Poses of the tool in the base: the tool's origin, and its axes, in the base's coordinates. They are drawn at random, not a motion.
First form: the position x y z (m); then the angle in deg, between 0 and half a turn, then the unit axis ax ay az.
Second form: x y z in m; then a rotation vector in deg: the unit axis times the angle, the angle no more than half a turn. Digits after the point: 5 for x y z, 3 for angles.
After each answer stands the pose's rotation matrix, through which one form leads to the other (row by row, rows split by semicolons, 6 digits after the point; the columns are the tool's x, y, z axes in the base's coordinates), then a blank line. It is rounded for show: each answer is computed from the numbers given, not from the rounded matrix.
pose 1, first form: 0.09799, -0.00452, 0.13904, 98.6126, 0.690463, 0.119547, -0.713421
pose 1, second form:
0.09799, -0.00452, 0.13904, 68.088, 11.789, -70.352
0.398379 0.800280 -0.448159; -0.610472 -0.133321 -0.780736; -0.684556 0.584618 0.435436

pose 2, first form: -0.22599, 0.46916, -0.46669, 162.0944, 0.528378, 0.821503, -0.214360
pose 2, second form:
-0.22599, 0.46916, -0.46669, 85.647, 133.161, -34.747
-0.406721 0.913008 0.031531; 0.781199 0.365481 -0.506115; -0.473611 -0.181216 -0.861890

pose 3, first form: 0.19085, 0.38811, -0.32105, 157.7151, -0.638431, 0.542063, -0.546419
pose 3, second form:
0.19085, 0.38811, -0.32105, -100.690, 85.492, -86.179
-0.140565 -0.459083 0.877203; -0.873500 -0.359592 -0.328163; 0.466089 -0.812365 -0.350463

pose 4, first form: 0.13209, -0.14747, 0.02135, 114.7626, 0.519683, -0.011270, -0.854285
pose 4, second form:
0.13209, -0.14747, 0.02135, 59.640, -1.293, -98.040
-0.035668 0.767424 -0.640147; -0.784044 -0.418679 -0.458238; -0.619679 0.485559 0.616628

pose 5, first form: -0.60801, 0.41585, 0.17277, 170.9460, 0.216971, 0.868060, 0.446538
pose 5, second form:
-0.60801, 0.41585, 0.17277, 37.090, 148.391, 76.334
-0.893974 0.304071 0.329167; 0.444610 0.510126 0.736270; 0.055962 0.804557 -0.591233

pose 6, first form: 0.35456, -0.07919, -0.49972, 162.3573, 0.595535, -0.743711, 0.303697
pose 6, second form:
0.35456, -0.07919, -0.49972, 96.689, -120.747, 49.307
-0.260323 -0.957024 0.127814; -0.772935 0.127232 -0.621597; 0.578622 -0.260607 -0.772839

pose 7, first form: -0.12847, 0.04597, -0.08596, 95.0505, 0.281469, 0.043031, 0.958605
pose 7, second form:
-0.12847, 0.04597, -0.08596, 26.754, 4.090, 91.116
-0.001834 -0.941705 0.336435; 0.968061 -0.086019 -0.235495; 0.250707 0.325257 0.911786

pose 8, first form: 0.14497, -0.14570, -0.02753, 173.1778, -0.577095, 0.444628, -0.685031
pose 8, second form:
0.14497, -0.14570, -0.02753, -99.940, 77.000, -118.632
-0.329200 -0.429994 0.840673; -0.592742 -0.598931 -0.538459; 0.735040 -0.675564 -0.057707

